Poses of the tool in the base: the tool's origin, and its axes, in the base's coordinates. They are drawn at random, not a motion.
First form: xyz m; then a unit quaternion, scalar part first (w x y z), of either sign.
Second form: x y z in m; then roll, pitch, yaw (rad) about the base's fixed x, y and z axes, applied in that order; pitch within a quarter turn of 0, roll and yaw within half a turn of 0. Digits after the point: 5 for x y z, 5 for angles.
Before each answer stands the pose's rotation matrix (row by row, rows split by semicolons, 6 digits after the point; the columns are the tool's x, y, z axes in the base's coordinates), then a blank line. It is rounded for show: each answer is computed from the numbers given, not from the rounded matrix.
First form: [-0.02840, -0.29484, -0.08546, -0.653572, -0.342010, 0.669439, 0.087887]
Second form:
0.088255 -0.343029 -0.935170; -0.572791 0.750610 -0.329386; 0.814937 0.564726 -0.130239

[-0.02840, -0.29484, -0.08546, 1.79746, -0.95262, -1.41792]
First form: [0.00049, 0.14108, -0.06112, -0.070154, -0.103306, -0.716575, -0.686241]
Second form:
-0.968813 0.051768 0.242327; 0.244338 0.036802 0.968991; 0.041244 0.997981 -0.048304

[0.00049, 0.14108, -0.06112, 1.61916, -0.04126, 2.89454]
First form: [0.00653, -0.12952, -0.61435, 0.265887, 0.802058, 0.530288, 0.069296]
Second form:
0.427986 0.813793 0.393152; 0.887493 -0.296198 -0.353020; -0.170835 0.500007 -0.849004

[0.00653, -0.12952, -0.61435, 2.60935, 0.17168, 1.12146]
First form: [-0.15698, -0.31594, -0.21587, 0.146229, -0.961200, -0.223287, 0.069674]
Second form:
0.890577 0.408870 -0.199243; 0.449624 -0.857520 0.249996; -0.068639 -0.312225 -0.947525

[-0.15698, -0.31594, -0.21587, -2.82328, 0.06869, 0.46753]
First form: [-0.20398, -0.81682, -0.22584, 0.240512, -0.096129, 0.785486, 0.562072]
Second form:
-0.865826 -0.421386 0.269775; 0.119354 0.349669 0.929240; -0.485900 0.836759 -0.252458

[-0.20398, -0.81682, -0.22584, 1.86382, 0.50739, 3.00461]
